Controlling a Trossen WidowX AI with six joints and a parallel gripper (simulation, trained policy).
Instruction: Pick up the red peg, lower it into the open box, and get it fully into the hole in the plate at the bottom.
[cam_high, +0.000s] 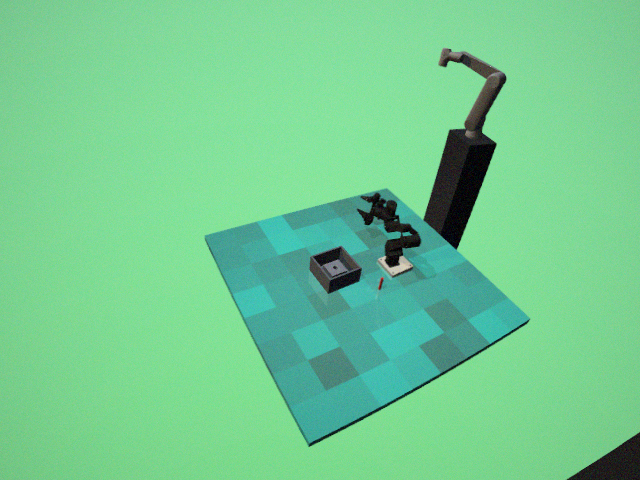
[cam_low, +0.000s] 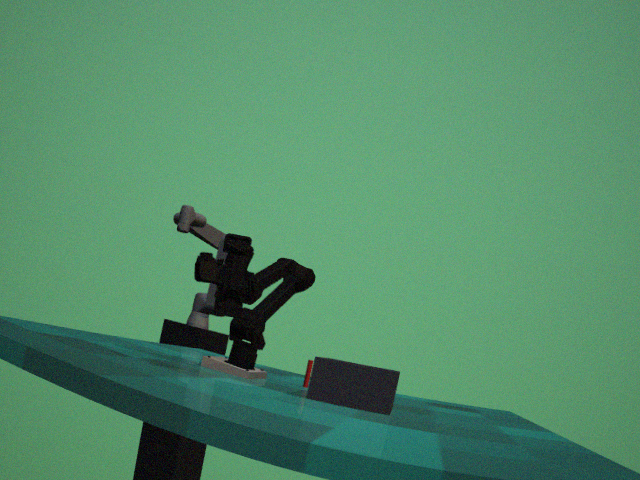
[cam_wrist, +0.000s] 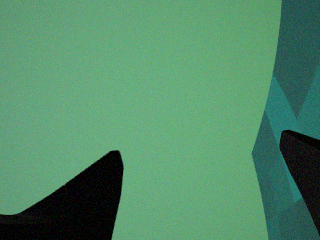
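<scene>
Right now my gripper tip is 3 cm short of the red peg, 42 cm to the right of it and 20 cm above it. From my gripper tip the other things lie so: dark grey box 22 cm ahead, 27 cm to the left, 22 cm below; grey plate 22 cm ahead, 27 cm to the left, 20 cm below.
</scene>
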